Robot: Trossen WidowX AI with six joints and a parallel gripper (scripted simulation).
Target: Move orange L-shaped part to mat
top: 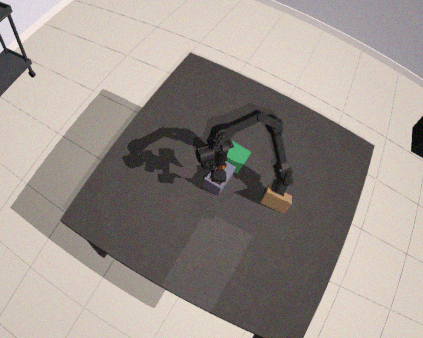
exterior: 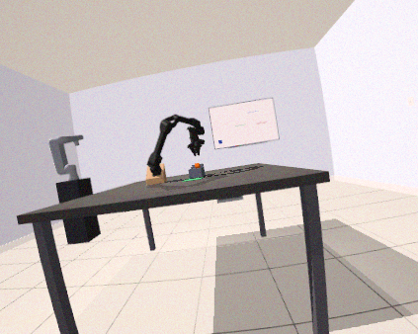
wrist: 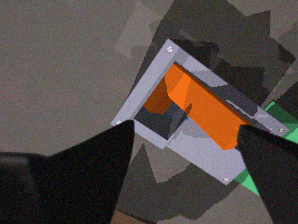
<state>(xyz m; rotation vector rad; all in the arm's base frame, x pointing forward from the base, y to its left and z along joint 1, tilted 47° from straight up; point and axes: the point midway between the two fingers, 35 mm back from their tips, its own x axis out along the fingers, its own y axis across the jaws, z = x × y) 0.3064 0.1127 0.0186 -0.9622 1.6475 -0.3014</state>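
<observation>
The orange L-shaped part lies 110 mm below my gripper tip, 20 mm behind it and 10 mm to the right of it. The rest, counted from my gripper tip: green mat (190 mm to the right, 170 mm below, 40 mm behind).
</observation>
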